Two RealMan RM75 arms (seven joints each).
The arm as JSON. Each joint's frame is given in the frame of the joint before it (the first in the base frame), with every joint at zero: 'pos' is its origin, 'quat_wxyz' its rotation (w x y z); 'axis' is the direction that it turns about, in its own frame. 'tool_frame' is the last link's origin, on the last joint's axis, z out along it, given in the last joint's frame.
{
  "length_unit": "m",
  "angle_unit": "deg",
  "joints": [
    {
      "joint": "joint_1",
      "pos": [
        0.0,
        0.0,
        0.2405
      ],
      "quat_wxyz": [
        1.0,
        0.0,
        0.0,
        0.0
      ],
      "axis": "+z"
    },
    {
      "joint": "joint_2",
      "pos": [
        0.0,
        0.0,
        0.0
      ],
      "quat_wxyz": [
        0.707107,
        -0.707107,
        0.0,
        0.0
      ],
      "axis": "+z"
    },
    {
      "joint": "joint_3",
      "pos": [
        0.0,
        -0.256,
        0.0
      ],
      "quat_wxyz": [
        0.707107,
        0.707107,
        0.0,
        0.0
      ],
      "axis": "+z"
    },
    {
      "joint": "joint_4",
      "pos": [
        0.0,
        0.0,
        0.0
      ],
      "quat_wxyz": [
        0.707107,
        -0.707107,
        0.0,
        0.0
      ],
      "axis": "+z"
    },
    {
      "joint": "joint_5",
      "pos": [
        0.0,
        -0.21,
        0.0
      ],
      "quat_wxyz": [
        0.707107,
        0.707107,
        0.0,
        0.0
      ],
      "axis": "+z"
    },
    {
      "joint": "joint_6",
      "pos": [
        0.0,
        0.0,
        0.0
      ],
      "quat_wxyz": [
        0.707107,
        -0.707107,
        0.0,
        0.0
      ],
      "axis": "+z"
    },
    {
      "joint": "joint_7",
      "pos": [
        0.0,
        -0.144,
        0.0
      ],
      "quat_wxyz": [
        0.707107,
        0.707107,
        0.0,
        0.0
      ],
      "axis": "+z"
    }
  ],
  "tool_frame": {
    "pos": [
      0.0,
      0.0,
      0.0
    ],
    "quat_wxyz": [
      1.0,
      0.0,
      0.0,
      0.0
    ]
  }
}
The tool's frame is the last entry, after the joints.
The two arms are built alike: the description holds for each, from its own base.
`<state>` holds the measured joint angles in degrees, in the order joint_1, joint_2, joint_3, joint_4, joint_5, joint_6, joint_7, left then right.
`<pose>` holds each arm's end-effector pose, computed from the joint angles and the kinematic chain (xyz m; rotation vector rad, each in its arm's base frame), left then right.
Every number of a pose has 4 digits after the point. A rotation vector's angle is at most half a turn.
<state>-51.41 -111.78 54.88 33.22 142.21 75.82 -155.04 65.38 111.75 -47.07 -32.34 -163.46 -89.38 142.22</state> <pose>-0.2262 0.4175 0.0044 -2.2498 -1.7404 0.1123 0.1687 0.4291 0.0220 -2.5449 1.2958 -0.5816</pose>
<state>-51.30 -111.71 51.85 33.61 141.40 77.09 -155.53 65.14 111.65 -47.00 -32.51 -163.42 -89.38 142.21</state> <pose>-0.2229 0.4184 0.0093 -2.2355 -1.7948 0.0376 0.1701 0.4292 0.0232 -2.5408 1.2992 -0.5778</pose>
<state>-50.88 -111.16 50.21 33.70 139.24 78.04 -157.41 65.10 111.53 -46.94 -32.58 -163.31 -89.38 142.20</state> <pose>-0.2212 0.4192 0.0152 -2.1988 -1.8723 -0.0427 0.1702 0.4297 0.0243 -2.5394 1.2998 -0.5730</pose>
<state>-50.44 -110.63 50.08 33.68 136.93 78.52 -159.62 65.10 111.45 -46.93 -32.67 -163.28 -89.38 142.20</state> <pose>-0.2199 0.4194 0.0190 -2.1623 -1.9387 -0.0983 0.1700 0.4302 0.0252 -2.5379 1.2983 -0.5708</pose>
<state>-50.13 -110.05 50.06 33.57 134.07 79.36 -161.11 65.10 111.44 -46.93 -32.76 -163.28 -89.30 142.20</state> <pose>-0.2166 0.4195 0.0227 -2.1454 -1.9953 -0.1575 0.1698 0.4306 0.0255 -2.5366 1.2959 -0.5687</pose>
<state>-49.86 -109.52 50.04 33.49 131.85 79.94 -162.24 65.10 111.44 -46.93 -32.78 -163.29 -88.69 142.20</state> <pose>-0.2144 0.4199 0.0265 -2.1300 -2.0365 -0.2044 0.1698 0.4322 0.0257 -2.5308 1.2887 -0.5607</pose>
